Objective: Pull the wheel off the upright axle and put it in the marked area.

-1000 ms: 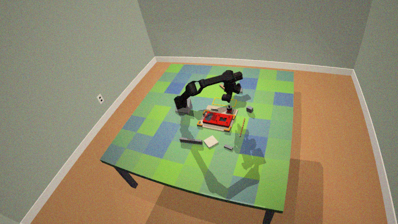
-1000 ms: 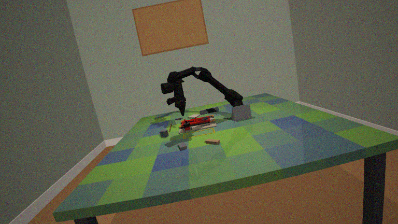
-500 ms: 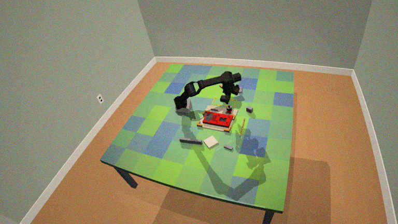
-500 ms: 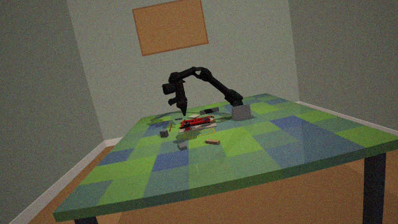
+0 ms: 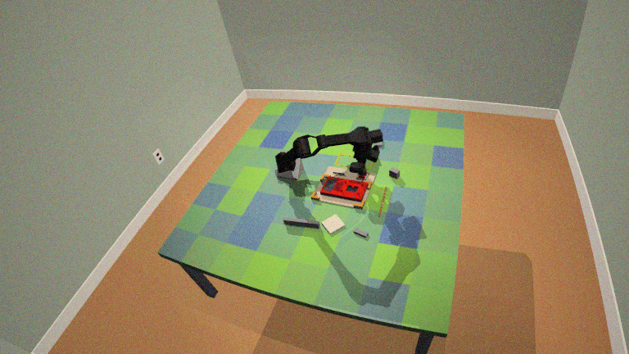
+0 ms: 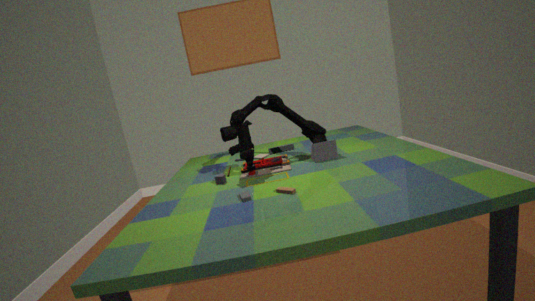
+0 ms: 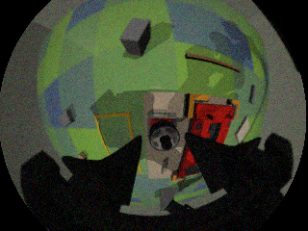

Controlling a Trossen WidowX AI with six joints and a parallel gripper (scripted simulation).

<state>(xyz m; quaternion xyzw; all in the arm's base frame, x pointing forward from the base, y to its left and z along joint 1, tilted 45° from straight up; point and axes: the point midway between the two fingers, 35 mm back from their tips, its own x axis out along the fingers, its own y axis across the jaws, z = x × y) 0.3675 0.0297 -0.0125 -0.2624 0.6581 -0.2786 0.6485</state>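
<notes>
The grey wheel lies right at my gripper tip. From my gripper tip the other things lie so: grey cube 15 cm ahead, 3 cm to the left, 2 cm below; thin orange rod 13 cm ahead, 14 cm to the right, 4 cm below.
</notes>
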